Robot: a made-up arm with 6 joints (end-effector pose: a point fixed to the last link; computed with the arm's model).
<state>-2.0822 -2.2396 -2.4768 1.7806 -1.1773 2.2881</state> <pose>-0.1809 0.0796 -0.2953 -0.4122 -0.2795 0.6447 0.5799</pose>
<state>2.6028 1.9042 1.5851 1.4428 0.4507 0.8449</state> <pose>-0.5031 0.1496 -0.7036 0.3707 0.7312 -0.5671 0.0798</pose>
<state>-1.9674 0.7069 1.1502 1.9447 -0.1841 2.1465</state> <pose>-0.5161 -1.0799 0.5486 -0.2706 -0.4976 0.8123 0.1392</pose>
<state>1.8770 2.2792 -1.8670 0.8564 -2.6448 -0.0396</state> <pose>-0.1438 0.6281 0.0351 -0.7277 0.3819 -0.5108 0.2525</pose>
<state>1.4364 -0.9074 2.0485 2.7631 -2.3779 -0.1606</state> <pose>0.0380 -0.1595 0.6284 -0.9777 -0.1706 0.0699 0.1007</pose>
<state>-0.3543 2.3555 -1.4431 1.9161 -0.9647 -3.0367</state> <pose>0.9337 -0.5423 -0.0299 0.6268 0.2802 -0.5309 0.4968</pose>
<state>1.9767 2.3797 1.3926 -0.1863 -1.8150 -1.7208</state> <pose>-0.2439 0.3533 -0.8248 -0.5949 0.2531 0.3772 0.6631</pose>
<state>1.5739 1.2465 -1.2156 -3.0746 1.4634 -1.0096</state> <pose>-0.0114 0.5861 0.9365 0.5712 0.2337 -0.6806 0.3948</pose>
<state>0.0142 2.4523 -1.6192 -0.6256 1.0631 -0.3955</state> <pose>1.0467 -0.0496 -0.1346 0.4503 0.5962 -0.3827 0.5435</pose>
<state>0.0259 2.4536 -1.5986 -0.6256 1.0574 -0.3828</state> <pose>1.0525 -0.0367 -0.1466 0.4469 0.6033 -0.3796 0.5406</pose>
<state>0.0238 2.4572 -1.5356 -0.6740 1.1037 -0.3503</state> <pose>1.0578 -0.0478 -0.1910 0.4499 0.6126 -0.4139 0.5010</pose>
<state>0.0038 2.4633 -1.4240 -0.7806 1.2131 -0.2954</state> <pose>1.0517 -0.0886 -0.2688 0.4585 0.6120 -0.4914 0.4168</pose>
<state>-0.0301 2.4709 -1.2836 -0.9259 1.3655 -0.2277</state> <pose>1.0217 -0.1469 -0.3567 0.4663 0.5833 -0.5916 0.3039</pose>
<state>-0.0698 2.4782 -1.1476 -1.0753 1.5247 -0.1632</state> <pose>0.9733 -0.2025 -0.4265 0.4676 0.5251 -0.6842 0.1936</pose>
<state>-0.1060 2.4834 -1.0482 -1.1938 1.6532 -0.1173</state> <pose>0.9277 -0.2423 -0.4662 0.4641 0.4607 -0.7481 0.1129</pose>
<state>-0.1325 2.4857 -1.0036 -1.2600 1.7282 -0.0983</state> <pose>0.9002 -0.2663 -0.4791 0.4627 0.4178 -0.7788 0.0694</pose>
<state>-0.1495 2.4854 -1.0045 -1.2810 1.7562 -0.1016</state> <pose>0.8900 -0.2809 -0.4750 0.4664 0.4014 -0.7865 0.0532</pose>
